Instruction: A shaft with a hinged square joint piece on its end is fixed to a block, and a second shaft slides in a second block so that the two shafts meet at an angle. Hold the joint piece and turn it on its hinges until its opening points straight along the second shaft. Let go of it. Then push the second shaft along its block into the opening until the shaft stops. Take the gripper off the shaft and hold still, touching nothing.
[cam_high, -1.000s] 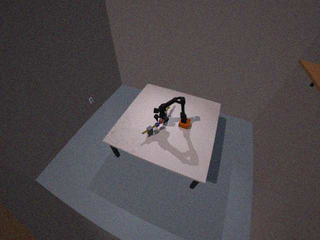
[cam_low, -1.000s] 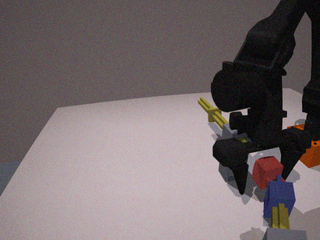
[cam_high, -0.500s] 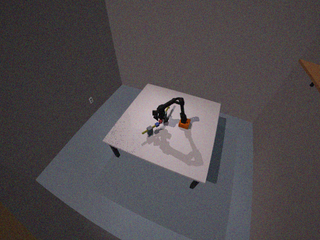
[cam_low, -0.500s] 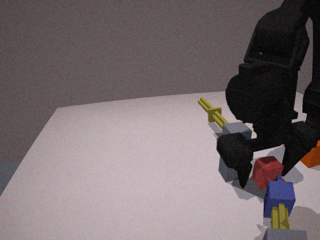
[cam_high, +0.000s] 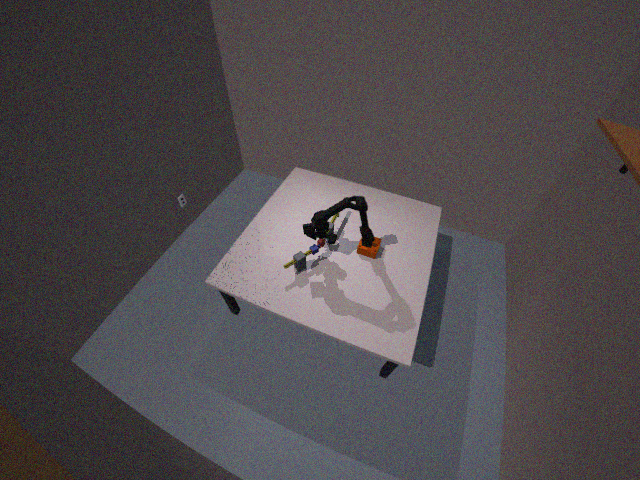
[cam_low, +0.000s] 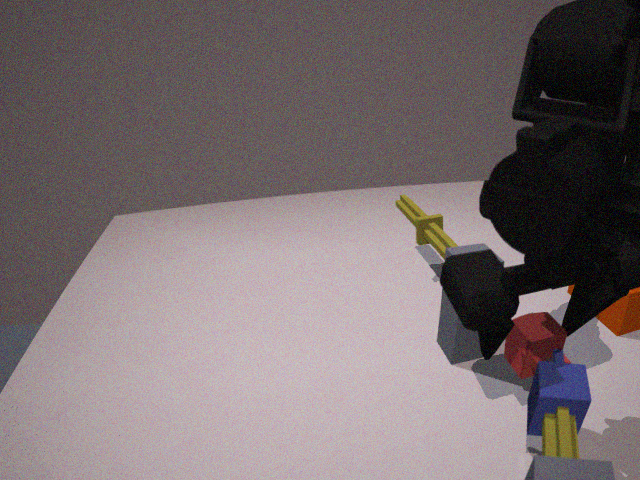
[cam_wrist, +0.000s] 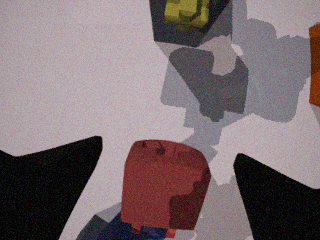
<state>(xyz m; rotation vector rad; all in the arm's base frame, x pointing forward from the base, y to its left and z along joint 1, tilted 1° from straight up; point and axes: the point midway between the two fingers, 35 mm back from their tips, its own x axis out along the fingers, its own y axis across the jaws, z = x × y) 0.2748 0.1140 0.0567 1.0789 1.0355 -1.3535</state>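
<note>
My gripper tip is 20 mm to the right of the red joint piece and 10 mm below it.
</note>
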